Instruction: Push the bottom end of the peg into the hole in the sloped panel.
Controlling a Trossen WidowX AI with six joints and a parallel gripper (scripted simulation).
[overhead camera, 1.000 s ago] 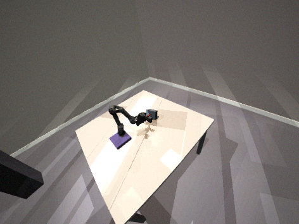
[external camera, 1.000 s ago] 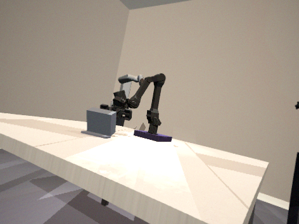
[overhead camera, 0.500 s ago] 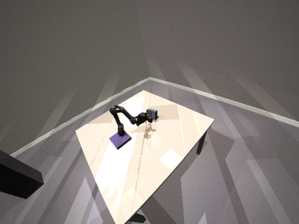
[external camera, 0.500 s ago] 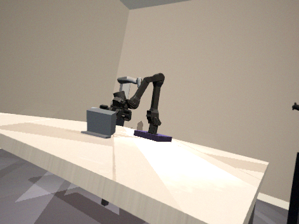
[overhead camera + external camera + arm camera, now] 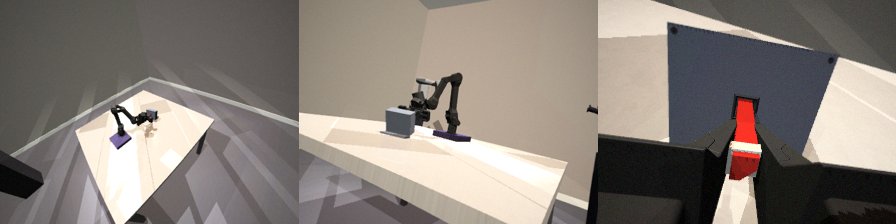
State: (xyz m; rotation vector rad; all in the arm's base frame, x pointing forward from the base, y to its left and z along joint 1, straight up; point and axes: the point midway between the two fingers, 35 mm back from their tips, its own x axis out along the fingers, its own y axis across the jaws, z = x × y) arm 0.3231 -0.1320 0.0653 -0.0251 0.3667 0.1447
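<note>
The sloped panel is 6 cm ahead of my gripper tip, 2 cm below it and 1 cm to the left of it. Also, from my gripper tip: red peg (2 cm behind, 1 cm above).
</note>
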